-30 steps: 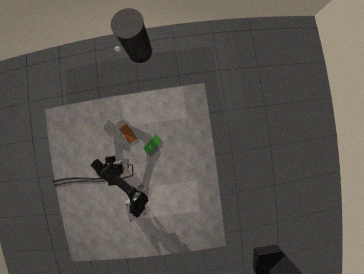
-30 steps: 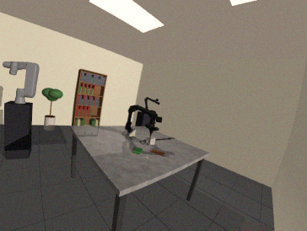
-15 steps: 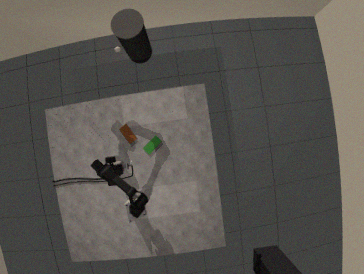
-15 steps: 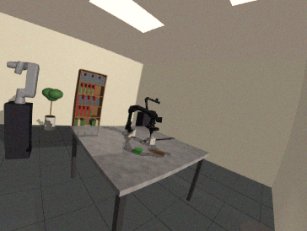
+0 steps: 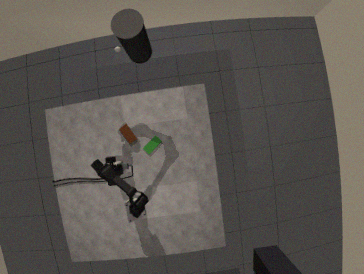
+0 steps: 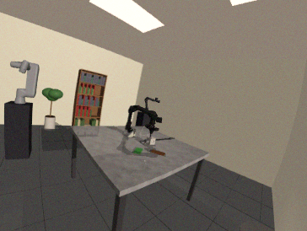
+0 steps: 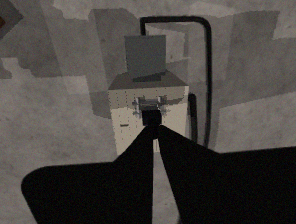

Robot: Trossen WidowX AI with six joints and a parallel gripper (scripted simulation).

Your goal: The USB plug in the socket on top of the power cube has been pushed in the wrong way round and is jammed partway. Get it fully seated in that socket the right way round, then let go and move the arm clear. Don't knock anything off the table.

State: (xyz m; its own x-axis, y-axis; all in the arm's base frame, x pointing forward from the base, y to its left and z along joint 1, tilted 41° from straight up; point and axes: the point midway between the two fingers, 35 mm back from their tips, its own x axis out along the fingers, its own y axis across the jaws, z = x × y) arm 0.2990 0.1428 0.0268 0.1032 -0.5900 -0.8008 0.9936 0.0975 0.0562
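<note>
My gripper tip is now 2 cm above the dark USB plug. The rest, counted from my gripper tip: orange block (24 cm ahead, 11 cm below, 7 cm to the right); green block (25 cm to the right, 15 cm ahead, 11 cm below).
</note>
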